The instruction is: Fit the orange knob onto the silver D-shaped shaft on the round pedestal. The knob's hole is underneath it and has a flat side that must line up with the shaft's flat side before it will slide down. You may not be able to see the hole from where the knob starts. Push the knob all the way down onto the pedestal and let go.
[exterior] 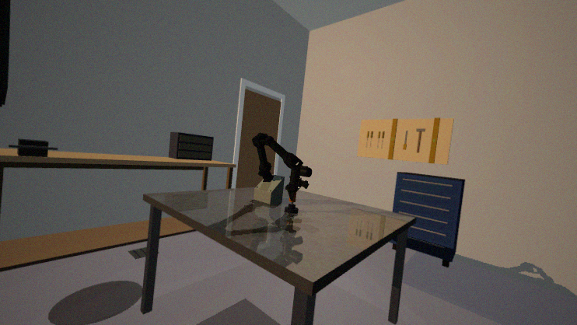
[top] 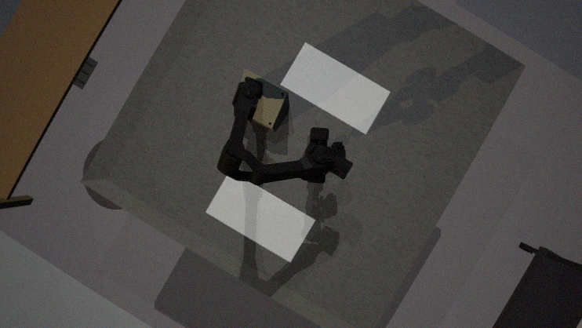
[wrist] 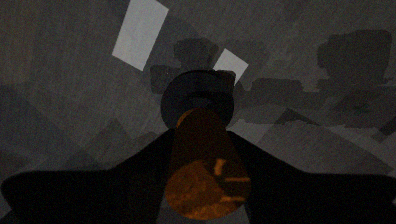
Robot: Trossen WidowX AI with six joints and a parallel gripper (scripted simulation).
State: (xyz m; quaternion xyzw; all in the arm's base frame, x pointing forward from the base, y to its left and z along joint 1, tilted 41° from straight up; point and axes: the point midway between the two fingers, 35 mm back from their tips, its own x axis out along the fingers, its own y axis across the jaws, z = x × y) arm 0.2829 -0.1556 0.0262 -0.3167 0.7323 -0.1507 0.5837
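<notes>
Now: the orange knob 30 mm above my gripper tip. The rest, counted from my gripper tip: dark round pedestal: 40 mm below.
</notes>
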